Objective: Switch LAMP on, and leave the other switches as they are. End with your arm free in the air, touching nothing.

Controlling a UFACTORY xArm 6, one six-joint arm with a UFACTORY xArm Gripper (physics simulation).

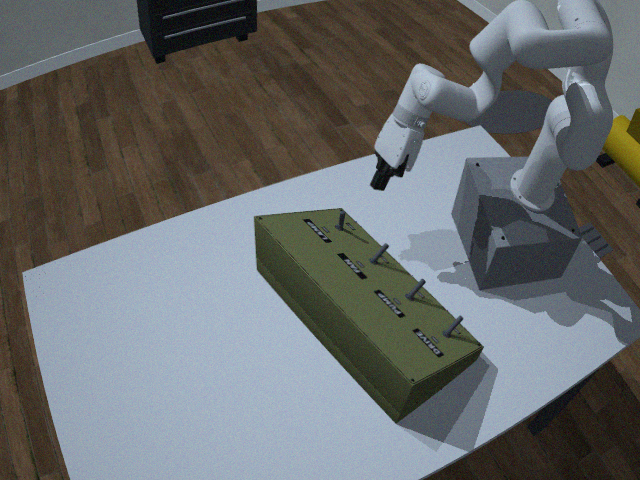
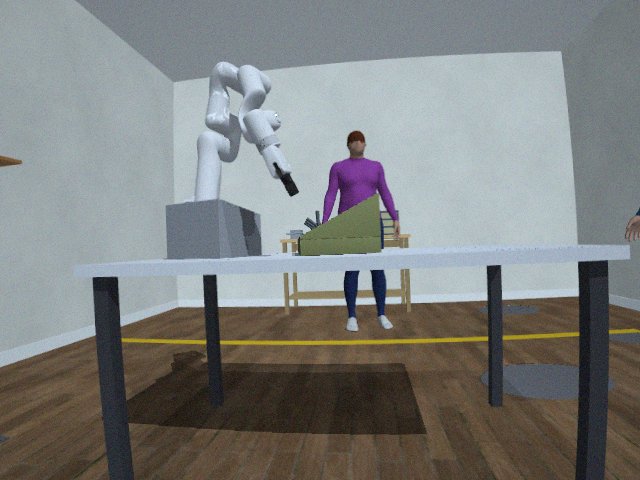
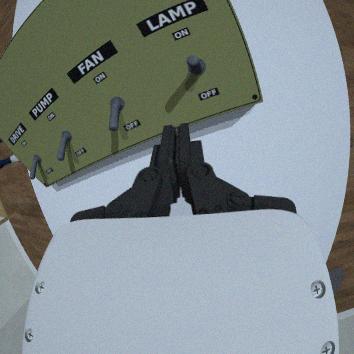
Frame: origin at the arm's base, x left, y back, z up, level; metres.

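Where they show: gripper, fingertip midpoint: (image 1: 376,188) (image 2: 294,194) (image 3: 178,142); arm's base, origin of the base link: (image 1: 532,190) (image 2: 205,209).
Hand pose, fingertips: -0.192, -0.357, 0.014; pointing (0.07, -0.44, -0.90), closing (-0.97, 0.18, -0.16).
Things, the pixels of their centre, and the offset from my fingertips, as dx, dy, dz.
- green switch box, body centre: (image 3: 86,83) (image 1: 364,303) (image 2: 335,235) +0.163, -0.138, -0.136
- LAMP lever, body centre: (image 3: 195,64) (image 1: 341,219) (image 2: 317,217) -0.022, -0.072, -0.081
- FAN lever, body centre: (image 3: 113,115) (image 1: 380,252) +0.097, -0.051, -0.087
- PUMP lever, body centre: (image 3: 62,147) (image 1: 417,287) +0.217, -0.043, -0.087
- DRIVE lever, body centre: (image 1: 454,325) (image 3: 33,168) +0.337, -0.035, -0.087
The green switch box (image 1: 320,310) (image 2: 346,232) (image 3: 150,65) stands on the table with a sloped top. The LAMP lever (image 1: 341,220) (image 2: 317,218) (image 3: 195,64) stands at a different angle from the others, tipped toward its ON label. The FAN lever (image 1: 379,253) (image 3: 115,114), PUMP lever (image 1: 415,289) (image 3: 64,146) and DRIVE lever (image 1: 453,326) (image 3: 35,167) lean toward their OFF labels. My gripper (image 1: 378,184) (image 2: 293,192) (image 3: 178,142) is shut and empty. It hangs in the air above and to the base side of the box, apart from the levers.
The white table (image 1: 155,335) (image 2: 465,254) carries the box and my grey base block (image 1: 532,266) (image 2: 191,232). A person in a purple top (image 2: 356,178) stands behind the table, near a wooden bench (image 2: 330,294). A dark drawer cabinet (image 1: 199,31) stands on the floor.
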